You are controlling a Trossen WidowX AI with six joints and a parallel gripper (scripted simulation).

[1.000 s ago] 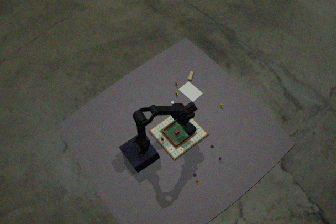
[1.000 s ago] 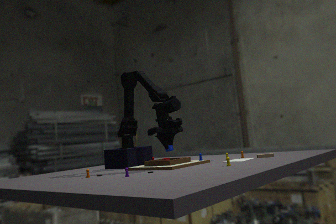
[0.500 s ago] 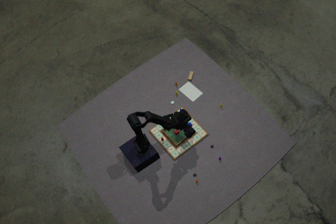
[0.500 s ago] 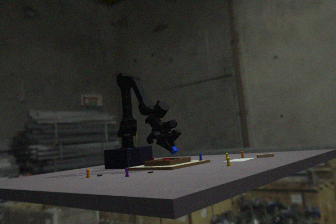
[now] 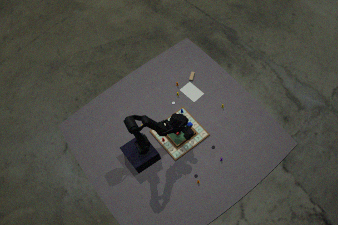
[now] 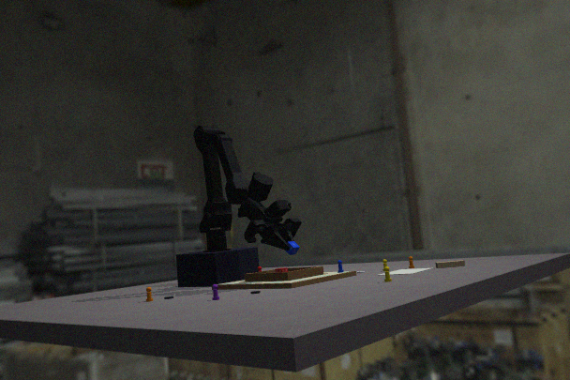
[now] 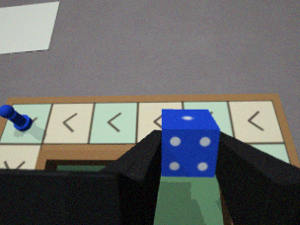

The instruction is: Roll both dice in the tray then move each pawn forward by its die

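Now: the red pawn 19 cm behind my gripper tip, 6 cm below it and 3 cm to the left of it. From my gripper tip the other things lie so: blue pawn (15 cm to the left, 6 cm below, 2 cm ahead); then white disc (25 cm to the left, 9 cm below); then purple pawn (29 cm to the right, 8 cm below, 7 cm ahead).
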